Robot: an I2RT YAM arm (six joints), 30 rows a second.
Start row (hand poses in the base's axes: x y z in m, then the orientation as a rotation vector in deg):
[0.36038, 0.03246, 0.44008, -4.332, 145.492, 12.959]
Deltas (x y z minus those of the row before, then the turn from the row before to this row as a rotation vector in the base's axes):
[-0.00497, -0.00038, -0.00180, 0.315, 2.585, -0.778]
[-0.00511, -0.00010, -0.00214, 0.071, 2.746, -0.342]
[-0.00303, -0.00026, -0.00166, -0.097, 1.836, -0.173]
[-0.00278, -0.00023, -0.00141, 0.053, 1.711, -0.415]
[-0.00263, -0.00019, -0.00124, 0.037, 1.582, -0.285]
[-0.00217, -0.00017, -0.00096, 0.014, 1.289, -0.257]
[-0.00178, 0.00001, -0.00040, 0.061, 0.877, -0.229]
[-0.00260, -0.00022, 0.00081, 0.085, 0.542, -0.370]
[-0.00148, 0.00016, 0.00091, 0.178, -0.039, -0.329]
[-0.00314, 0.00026, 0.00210, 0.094, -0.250, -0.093]
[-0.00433, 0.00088, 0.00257, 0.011, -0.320, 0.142]
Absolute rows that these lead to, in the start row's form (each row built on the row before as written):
[0.35541, 0.03208, 0.43828, -2.960, 148.004, 13.291]
[0.35030, 0.03198, 0.43614, -2.199, 150.714, 13.482]
[0.34727, 0.03172, 0.43448, -1.802, 152.545, 13.437]
[0.34449, 0.03149, 0.43307, -1.040, 154.221, 13.501]
[0.34186, 0.03130, 0.43183, -0.462, 155.774, 13.573]
[0.33969, 0.03113, 0.43087, 0.044, 157.039, 13.602]
[0.33791, 0.03114, 0.43047, 0.480, 157.889, 13.677]
[0.33531, 0.03092, 0.43128, 1.079, 158.392, 13.727]
[0.33383, 0.03108, 0.43219, 1.574, 158.308, 13.884]
[0.33069, 0.03134, 0.43429, 1.694, 158.041, 13.977]
[0.32636, 0.03222, 0.43686, 1.460, 157.733, 14.014]

